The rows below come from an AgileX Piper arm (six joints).
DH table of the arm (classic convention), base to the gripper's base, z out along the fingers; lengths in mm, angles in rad. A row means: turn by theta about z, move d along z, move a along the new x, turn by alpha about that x. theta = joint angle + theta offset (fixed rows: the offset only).
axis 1: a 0; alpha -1.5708; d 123; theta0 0
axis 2: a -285.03; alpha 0; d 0; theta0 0.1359
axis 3: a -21.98; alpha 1.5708; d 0; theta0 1.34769
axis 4: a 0; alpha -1.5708; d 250.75; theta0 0
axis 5: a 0; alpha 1.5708; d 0; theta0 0
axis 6: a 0; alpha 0; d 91; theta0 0
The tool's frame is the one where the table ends.
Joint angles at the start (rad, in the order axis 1, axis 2, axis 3, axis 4, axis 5, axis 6): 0.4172 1.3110 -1.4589 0.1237 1.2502 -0.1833
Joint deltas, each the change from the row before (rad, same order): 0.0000 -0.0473 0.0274 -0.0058 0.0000 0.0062; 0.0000 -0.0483 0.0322 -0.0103 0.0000 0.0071; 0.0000 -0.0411 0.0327 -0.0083 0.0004 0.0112; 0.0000 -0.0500 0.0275 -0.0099 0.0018 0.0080; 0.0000 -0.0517 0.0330 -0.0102 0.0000 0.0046; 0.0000 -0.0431 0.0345 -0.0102 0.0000 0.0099; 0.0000 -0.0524 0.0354 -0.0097 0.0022 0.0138; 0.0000 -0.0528 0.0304 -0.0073 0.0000 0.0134; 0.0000 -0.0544 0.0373 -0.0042 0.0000 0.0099
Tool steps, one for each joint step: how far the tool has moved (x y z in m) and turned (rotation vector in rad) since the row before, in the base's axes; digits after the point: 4 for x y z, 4 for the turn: -0.0121 -0.0059 0.0037 0.0057 -0.0185 -0.0066; -0.0121 -0.0063 0.0018 0.0007 -0.0165 -0.0086; -0.0102 -0.0053 -0.0005 0.0012 -0.0070 -0.0114; -0.0126 -0.0065 0.0022 0.0036 -0.0203 -0.0092; -0.0128 -0.0066 0.0004 0.0010 -0.0196 -0.0068; -0.0103 -0.0055 -0.0022 -0.0002 -0.0087 -0.0112; -0.0127 -0.0065 -0.0016 0.0049 -0.0131 -0.0140; -0.0127 -0.0063 -0.0007 0.0102 -0.0192 -0.0130; -0.0127 -0.0060 -0.0031 0.0090 -0.0142 -0.0091
